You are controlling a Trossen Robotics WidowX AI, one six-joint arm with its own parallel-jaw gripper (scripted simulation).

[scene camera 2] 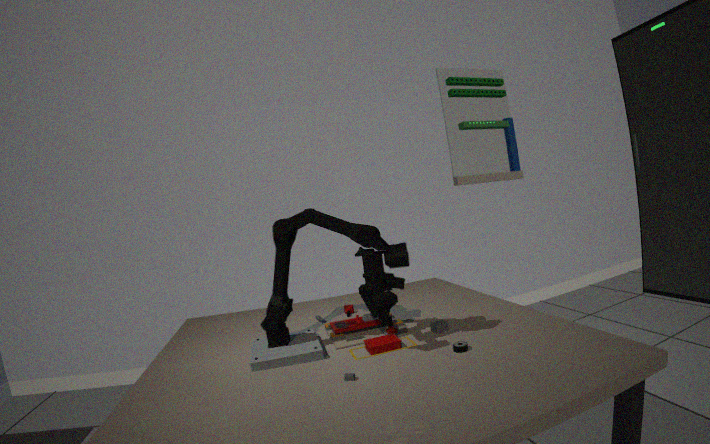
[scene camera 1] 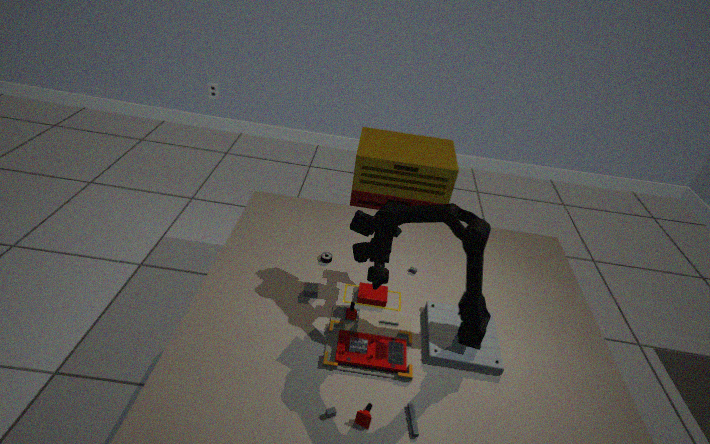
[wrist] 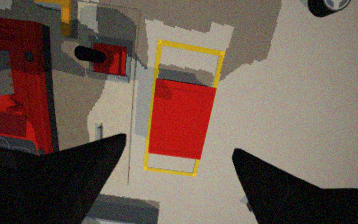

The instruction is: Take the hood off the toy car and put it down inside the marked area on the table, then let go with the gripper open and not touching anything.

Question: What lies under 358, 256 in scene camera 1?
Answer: The gripper.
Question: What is the gripper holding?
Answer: Nothing.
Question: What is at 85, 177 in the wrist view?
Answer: The gripper.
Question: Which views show the gripper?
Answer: Scene camera 2, scene camera 1 and the wrist view: all of them.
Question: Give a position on a red toy car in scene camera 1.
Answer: At 387, 354
